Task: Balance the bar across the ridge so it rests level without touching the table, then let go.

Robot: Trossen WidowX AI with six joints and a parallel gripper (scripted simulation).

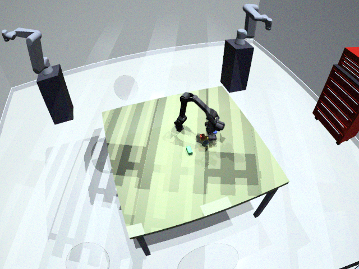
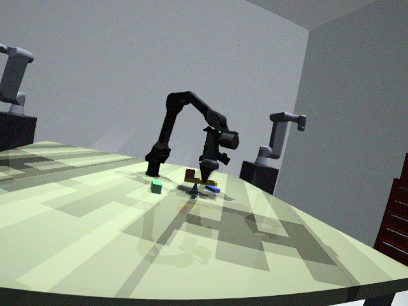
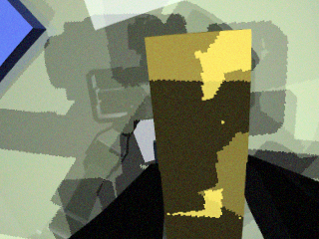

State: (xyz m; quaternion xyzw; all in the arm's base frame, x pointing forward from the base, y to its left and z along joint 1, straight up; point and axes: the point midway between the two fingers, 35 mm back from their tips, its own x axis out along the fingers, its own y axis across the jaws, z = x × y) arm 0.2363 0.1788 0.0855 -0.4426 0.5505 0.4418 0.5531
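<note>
Right now the yellow bar is 10 mm behind my gripper tip, 40 mm to the right of it and 10 mm above it. Also, from my gripper tip: blue block 90 mm behind, 80 mm to the left, 40 mm below; green block 40 mm ahead, 190 mm to the right, 30 mm below.
</note>
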